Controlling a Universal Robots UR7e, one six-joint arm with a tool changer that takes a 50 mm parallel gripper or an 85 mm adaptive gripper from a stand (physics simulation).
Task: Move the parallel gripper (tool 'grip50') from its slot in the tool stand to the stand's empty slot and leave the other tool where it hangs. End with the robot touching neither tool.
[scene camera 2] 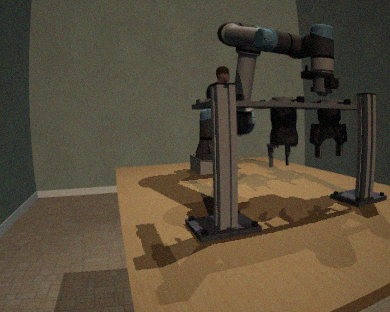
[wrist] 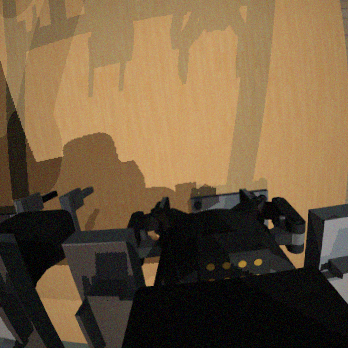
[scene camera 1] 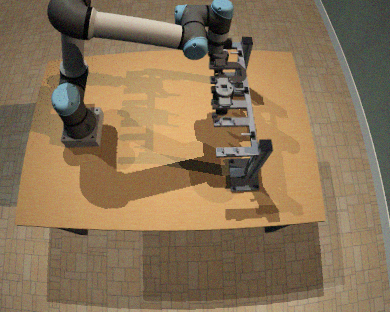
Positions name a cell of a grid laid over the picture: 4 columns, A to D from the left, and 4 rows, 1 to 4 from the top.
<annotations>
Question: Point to an adaptive gripper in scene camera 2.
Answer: D2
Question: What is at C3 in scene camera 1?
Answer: A tool stand.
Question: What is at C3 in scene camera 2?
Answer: A tool stand.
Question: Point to an adaptive gripper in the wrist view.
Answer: C3
</annotations>
